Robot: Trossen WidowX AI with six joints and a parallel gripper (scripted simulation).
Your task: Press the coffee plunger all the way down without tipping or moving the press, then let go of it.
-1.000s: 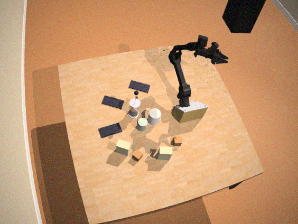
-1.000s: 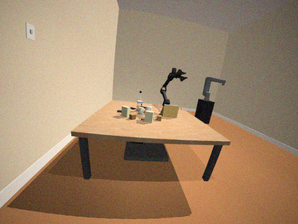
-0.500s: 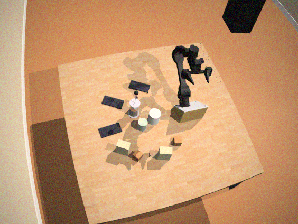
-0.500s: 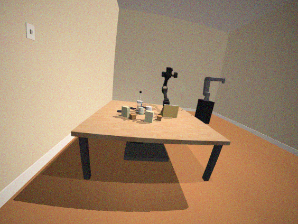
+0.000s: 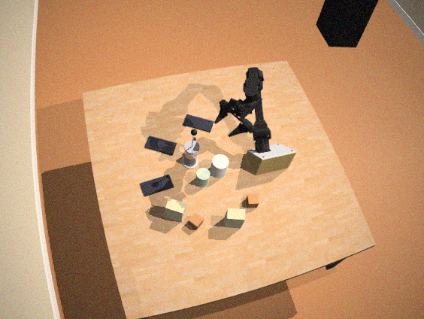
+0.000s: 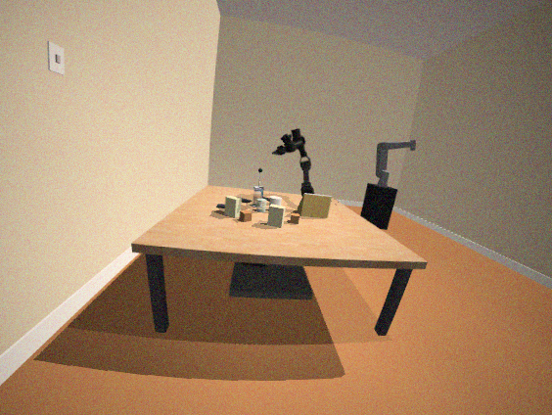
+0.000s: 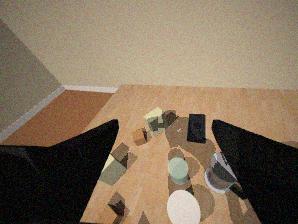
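My gripper tip is now 260 mm above the coffee press, 110 mm to the left of it and 80 mm short of it. The rest, counted from my gripper tip: pale green cylinder (350 mm below, 50 mm ahead, 30 mm to the left); white cylinder (340 mm below, 40 mm behind, 20 mm to the right).
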